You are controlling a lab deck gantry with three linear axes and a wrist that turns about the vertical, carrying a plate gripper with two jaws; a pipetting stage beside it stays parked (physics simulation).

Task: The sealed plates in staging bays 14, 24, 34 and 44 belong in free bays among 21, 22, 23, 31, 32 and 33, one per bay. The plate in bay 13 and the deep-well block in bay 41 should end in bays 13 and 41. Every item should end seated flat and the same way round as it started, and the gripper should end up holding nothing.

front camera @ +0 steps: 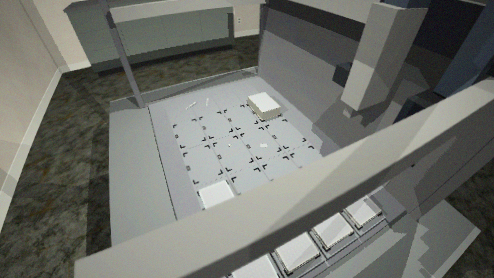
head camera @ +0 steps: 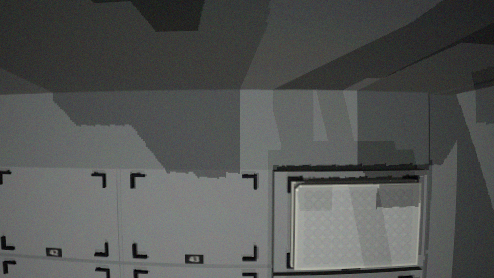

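Pixels of known places: robot's base at its link origin: (front camera: 173, 126).
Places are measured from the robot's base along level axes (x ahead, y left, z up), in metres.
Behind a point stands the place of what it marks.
Note:
The deep-well block (front camera: 265, 103) {x 0.079, y 0.363, z 0.042 m} sits in bay 41 at the back right of the deck (front camera: 130, 165) in the front view. The plate (front camera: 216, 193) {x 0.362, y 0.044, z 0.014 m} in bay 13 lies at the near left, partly behind the front beam. Four sealed plates lie in the staging column: bay 14 (front camera: 254, 269) {x 0.581, y 0.047, z 0.029 m}, cut by the frame edge, bay 24 (front camera: 297, 251) {x 0.592, y 0.149, z 0.029 m}, bay 34 (front camera: 332, 229) {x 0.591, y 0.254, z 0.029 m} and bay 44. The bay 44 plate (front camera: 363, 210) {x 0.593, y 0.361, z 0.029 m} (head camera: 355, 227) {x 0.552, y 0.364, z 0.029 m} looks flat inside its corner marks. Corner marks of bays 21, 22, 31 and 32 show bare. Bays 23 and 33 are partly hidden. The gripper jaws do not show in either view.
A wide beam (front camera: 280, 185) {x 0.612, y 0.038, z 0.400 m} crosses the front view between the deck bays and the staging column. A pale upright column (front camera: 382, 57) {x 0.477, y 0.337, z 0.388 m} stands at the right, with dark machine parts beside it. The labels of bay 42 (head camera: 54, 252) {x 0.229, y 0.318, z 0.000 m} and bay 43 (head camera: 194, 259) {x 0.392, y 0.318, z 0.000 m} show in the head view.

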